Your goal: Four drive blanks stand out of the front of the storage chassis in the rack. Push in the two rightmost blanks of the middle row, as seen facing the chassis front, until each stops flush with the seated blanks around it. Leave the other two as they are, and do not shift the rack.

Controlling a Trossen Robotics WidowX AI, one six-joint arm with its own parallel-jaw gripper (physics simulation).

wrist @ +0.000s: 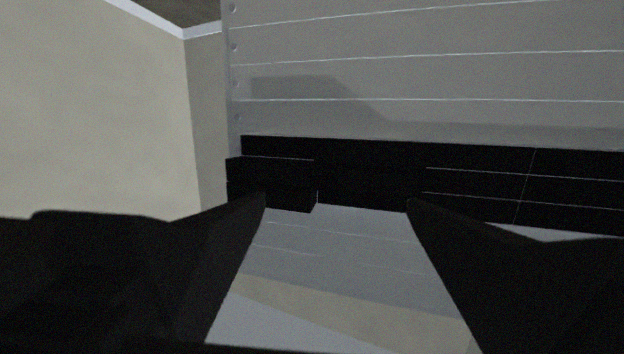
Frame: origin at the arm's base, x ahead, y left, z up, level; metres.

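Seen in the pictures: gripper, fingertip midpoint: (335, 201).
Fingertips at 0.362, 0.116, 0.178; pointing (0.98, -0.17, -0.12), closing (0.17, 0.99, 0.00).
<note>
Pixels of each thing's middle, then the offset from my fingertips to it, as dx, dy, dz. "spot": a spot on its surface instead.
- storage chassis at a spot on its surface: (570, 192) spot: +0.110, +0.229, +0.005
- black drive blank at the middle of its body: (285, 165) +0.140, -0.086, +0.005
The storage chassis (570, 192) shows as a black band across the wrist view, with thin pale lines between some blanks. At its left end in the view, a black drive blank (270, 175) stands out from the front. Dark blank fronts to its right merge, and I cannot tell how far each stands out. My gripper (335, 201) is open with nothing between its fingers. The left fingertip overlaps the lower part of the protruding blank in the view; the right fingertip lies over the lower edge of the black band. Contact cannot be told.
Grey rack panels (425, 80) fill the view above the chassis, with a holed edge post (233, 65) at their left. More grey panels (335, 255) show below, between the fingers. A beige wall (100, 115) stands at the left. A soft shadow falls on the upper panels.
</note>
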